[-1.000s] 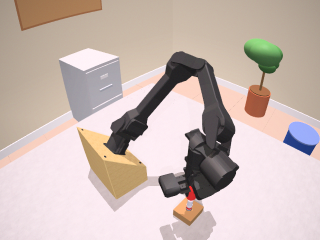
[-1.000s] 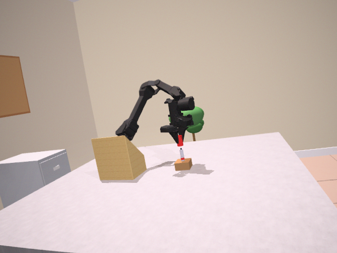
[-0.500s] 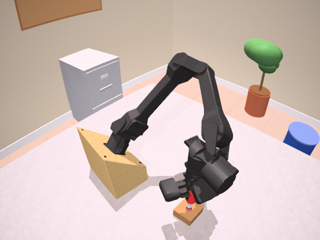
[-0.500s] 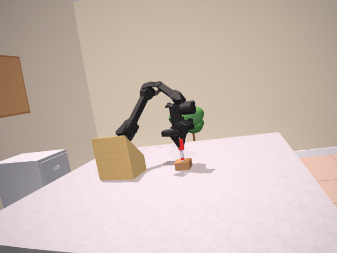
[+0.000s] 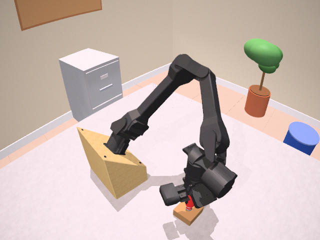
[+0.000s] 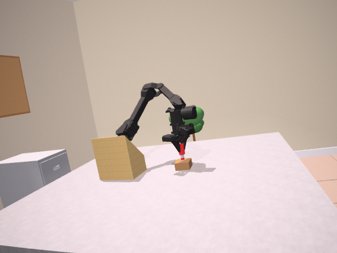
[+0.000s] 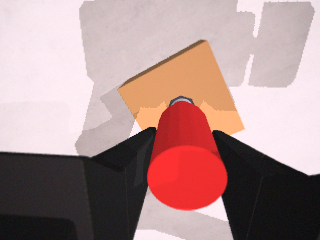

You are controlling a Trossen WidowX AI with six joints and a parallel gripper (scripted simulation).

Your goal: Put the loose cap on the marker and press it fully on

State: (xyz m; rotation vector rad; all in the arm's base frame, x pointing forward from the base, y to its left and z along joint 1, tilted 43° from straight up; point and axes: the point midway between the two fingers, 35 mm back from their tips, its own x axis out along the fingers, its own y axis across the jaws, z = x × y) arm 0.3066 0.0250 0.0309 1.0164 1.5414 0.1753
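My gripper tip is now 10 mm below the red cap. Also, from my gripper tip: holder block: 70 mm below.
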